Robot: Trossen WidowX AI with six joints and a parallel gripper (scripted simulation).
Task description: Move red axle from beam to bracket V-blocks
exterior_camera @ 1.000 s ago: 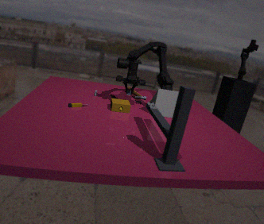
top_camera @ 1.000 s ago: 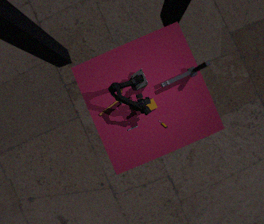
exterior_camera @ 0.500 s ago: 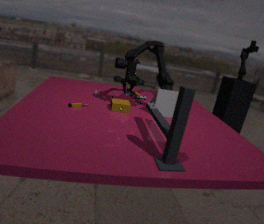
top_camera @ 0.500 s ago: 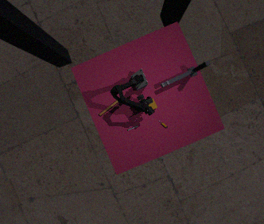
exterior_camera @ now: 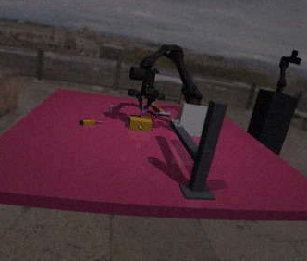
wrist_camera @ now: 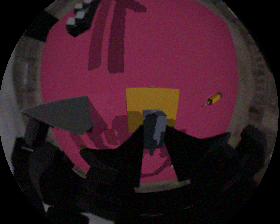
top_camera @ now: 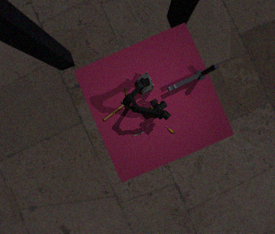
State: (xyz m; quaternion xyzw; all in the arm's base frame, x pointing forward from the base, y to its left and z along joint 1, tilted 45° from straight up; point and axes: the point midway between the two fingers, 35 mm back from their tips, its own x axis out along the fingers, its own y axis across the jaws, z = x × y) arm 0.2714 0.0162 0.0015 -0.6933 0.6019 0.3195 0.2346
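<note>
Right now the yellow block is 70 mm below my gripper tip, 10 mm to the left of it and 10 mm ahead of it. Round my gripper tip: black tool 260 mm ahead, 80 mm below, 70 mm to the left; upright peg 20 mm to the right, 10 mm above.
</note>
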